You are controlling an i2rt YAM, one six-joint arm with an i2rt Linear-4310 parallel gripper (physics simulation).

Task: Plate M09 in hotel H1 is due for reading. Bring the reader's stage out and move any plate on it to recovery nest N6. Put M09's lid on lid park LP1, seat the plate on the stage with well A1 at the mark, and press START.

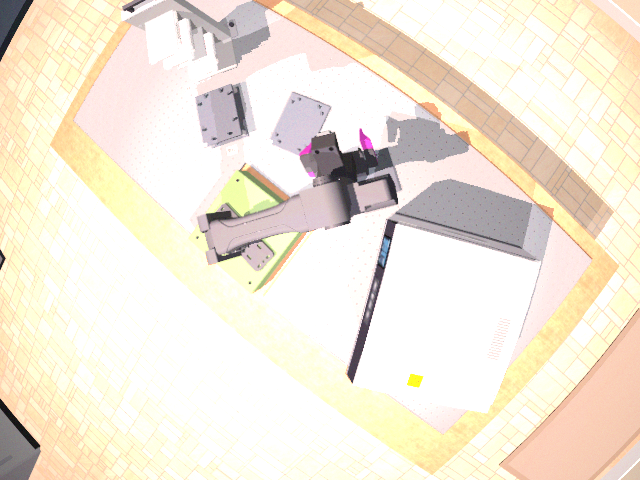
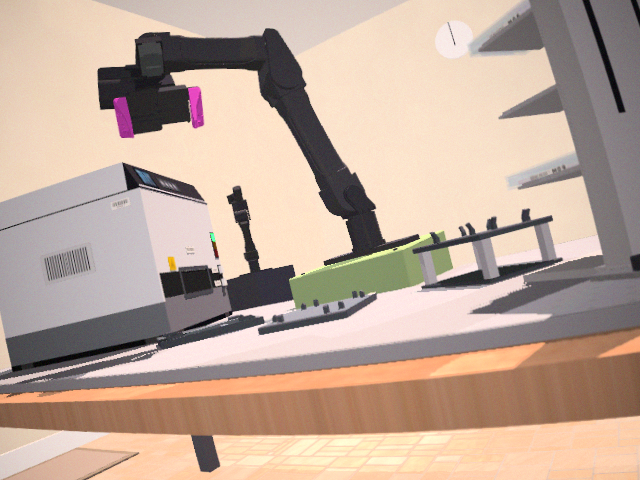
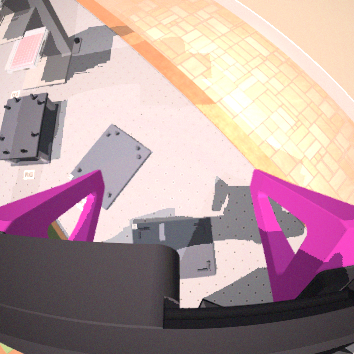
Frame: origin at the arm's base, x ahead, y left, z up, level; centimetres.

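Seen in the pictures: gripper, between the fingertips: (image 1: 338,135) (image 2: 164,129) (image 3: 176,177); arm's base, origin of its link: (image 2: 370,252).
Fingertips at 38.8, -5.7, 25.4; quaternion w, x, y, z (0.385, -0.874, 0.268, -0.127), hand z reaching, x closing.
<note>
Pixels of each thing's top centre, then the offset from my fingertips to it, as dx, dy, dz. "spot": a spot on its surface instead.
- white reader, centre of its top: (image 1: 445,327) (image 2: 102,193) -12.1, -43.6, +1.9
- dark control panel, a spot on its surface: (image 1: 370,304) (image 2: 170,185) spot: -20.5, -28.9, -0.8
- pinkish plate, centre of its top: (image 1: 199,55) (image 3: 24,46) -9.5, +51.7, -21.0
- Lid park LP1, centre of its top: (image 2: 319,301) (image 3: 106,162) (image 1: 298,124) -6.7, +16.4, -30.4
- flat dark nest, centre of its top: (image 2: 206,324) (image 3: 173,250) (image 1: 364,177) -5.0, -6.7, -30.6
- labelled RG, centre of its top: (image 2: 475,221) (image 3: 15,121) (image 1: 215,114) -19.6, +35.6, -24.8
My gripper (image 1: 336,143) (image 2: 161,130) (image 3: 176,177) is open and empty, high above the table, with magenta fingers. The white reader (image 1: 444,310) (image 2: 103,248) has a dark control panel (image 1: 370,304) (image 2: 168,184); its stage does not show outside the housing. Hotel H1 (image 1: 222,51) (image 2: 573,113) is a grey tower with shelves. A pinkish plate (image 3: 29,49) sits low in it; its name is unreadable. Lid park LP1 (image 1: 301,122) (image 2: 320,315) (image 3: 112,162) is a flat grey pegged plate without a lid. A flat dark nest (image 3: 197,260) lies between LP1 and the reader; its label is unreadable.
A raised pegged stand labelled RG (image 1: 221,114) (image 2: 485,237) (image 3: 24,127) stands between the hotel and LP1. The arm stands on a green base block (image 1: 281,248) (image 2: 356,279). A second small arm (image 2: 245,222) shows behind the reader.
</note>
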